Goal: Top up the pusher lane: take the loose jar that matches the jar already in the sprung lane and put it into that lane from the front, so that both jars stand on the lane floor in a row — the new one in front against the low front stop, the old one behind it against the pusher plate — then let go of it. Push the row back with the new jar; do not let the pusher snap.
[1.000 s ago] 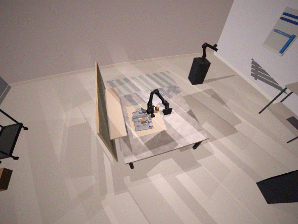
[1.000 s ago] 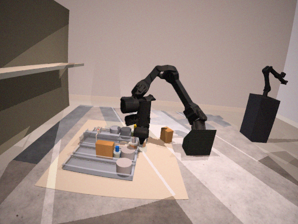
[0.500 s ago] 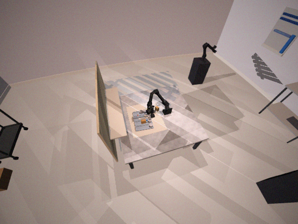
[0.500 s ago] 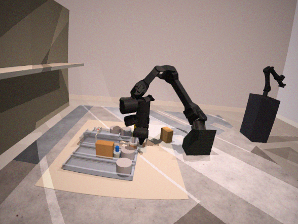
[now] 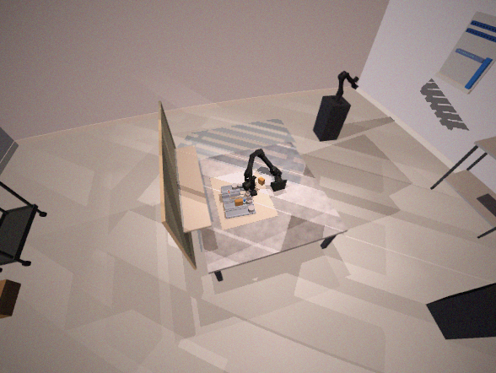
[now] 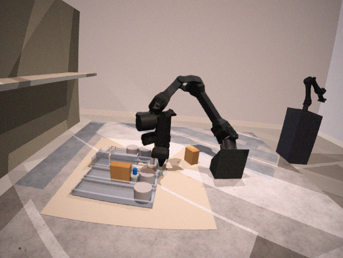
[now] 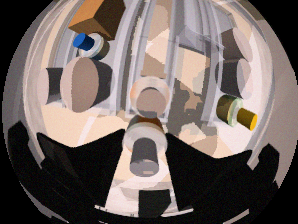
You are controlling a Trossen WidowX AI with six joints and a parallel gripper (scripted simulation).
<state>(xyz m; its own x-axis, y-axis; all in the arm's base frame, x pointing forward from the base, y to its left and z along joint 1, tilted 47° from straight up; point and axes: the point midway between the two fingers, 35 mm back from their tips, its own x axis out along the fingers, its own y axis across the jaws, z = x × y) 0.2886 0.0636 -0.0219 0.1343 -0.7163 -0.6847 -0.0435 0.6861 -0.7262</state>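
My gripper tip is 14 cm short of the orange box, 8 cm to the right of it and 1 cm above it.
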